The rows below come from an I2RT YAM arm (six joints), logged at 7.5 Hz.
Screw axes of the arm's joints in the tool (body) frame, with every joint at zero. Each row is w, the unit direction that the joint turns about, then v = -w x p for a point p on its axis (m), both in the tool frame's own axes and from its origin. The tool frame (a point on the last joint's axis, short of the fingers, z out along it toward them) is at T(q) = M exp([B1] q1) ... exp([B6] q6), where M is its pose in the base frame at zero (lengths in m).
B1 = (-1, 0, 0, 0.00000, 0.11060, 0.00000)
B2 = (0, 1, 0, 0.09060, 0.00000, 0.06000)
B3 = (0, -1, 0, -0.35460, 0.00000, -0.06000)
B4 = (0, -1, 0, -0.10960, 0.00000, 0.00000)
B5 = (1, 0, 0, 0.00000, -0.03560, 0.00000)
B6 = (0, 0, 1, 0.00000, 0.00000, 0.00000)
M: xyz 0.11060 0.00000 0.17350 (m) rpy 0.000 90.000 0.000 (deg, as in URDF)
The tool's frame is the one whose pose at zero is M.
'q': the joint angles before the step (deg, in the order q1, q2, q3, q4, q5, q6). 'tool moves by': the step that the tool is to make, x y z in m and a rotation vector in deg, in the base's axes. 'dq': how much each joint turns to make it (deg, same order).
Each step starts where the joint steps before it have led.
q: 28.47 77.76 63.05 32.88 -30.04 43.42
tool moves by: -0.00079 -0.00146 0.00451 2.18 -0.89 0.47
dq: -0.18 0.06 -0.01 2.83 -0.11 1.88
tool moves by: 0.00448 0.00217 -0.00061 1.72 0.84 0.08
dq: 0.02 1.25 0.40 1.95 0.65 2.07
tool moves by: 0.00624 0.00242 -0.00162 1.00 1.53 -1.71
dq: 0.07 1.29 0.79 0.08 2.25 0.94
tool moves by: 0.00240 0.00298 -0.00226 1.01 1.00 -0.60
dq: 0.40 0.76 0.06 0.75 1.43 1.01
